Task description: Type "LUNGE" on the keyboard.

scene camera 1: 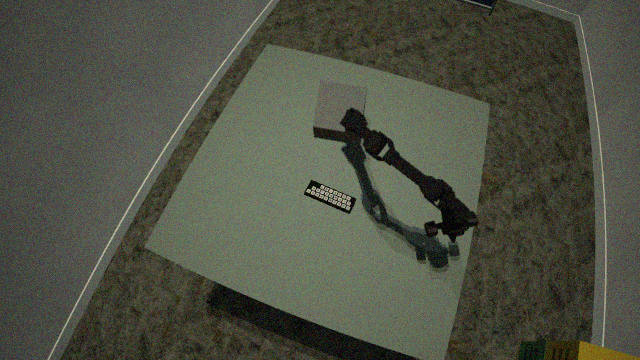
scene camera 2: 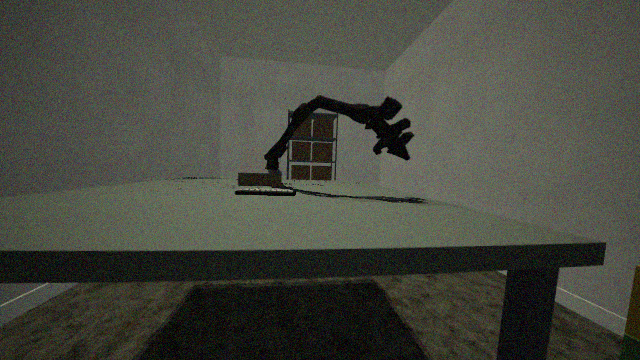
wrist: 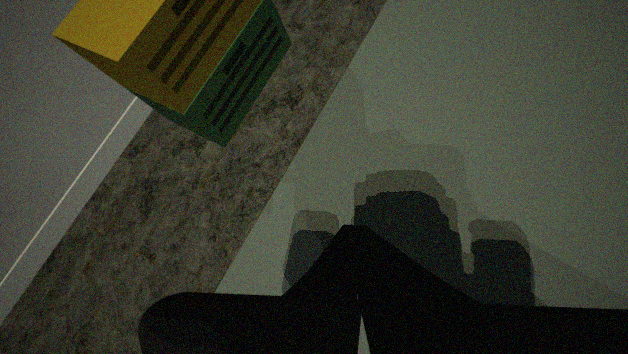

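Seen in the pictures: gripper, fingertip midpoint: (scene camera 1: 453, 242) (scene camera 2: 408, 159) (wrist: 352, 236); arm's base at its link origin: (scene camera 1: 351, 118) (scene camera 2: 272, 165).
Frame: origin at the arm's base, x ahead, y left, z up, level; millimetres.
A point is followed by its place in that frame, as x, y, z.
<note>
A small black keyboard with rows of pale keys (scene camera 1: 330, 196) {347, 48, -89} (scene camera 2: 265, 192) {378, 47, -94} lies flat on the pale table (scene camera 1: 225, 200) {543, -363, -105} (scene camera 2: 350, 232) {767, 274, -104}, left of the arm in both scene views. Its key letters are too small to read. My gripper (scene camera 1: 453, 237) {387, 558, 41} (scene camera 2: 407, 158) {387, 558, 41} (wrist: 352, 236) {387, 558, 41} is shut with nothing between its fingers. It hangs well above the table near the right edge, far to the right of the keyboard, and is tilted downward. In the wrist view the two dark fingertips meet over the table; the keyboard does not show there.
A low pale box (scene camera 1: 340, 100) {-42, -73, 45} (scene camera 2: 252, 179) {66, -87, -73} stands by the arm's base, behind the keyboard. A yellow and green container (scene camera 1: 610, 351) (scene camera 2: 631, 305) (wrist: 197, 70) stands beyond the table. A shelf unit (scene camera 2: 336, 145) stands at the far wall. The arm's shadow falls right of the keyboard.
</note>
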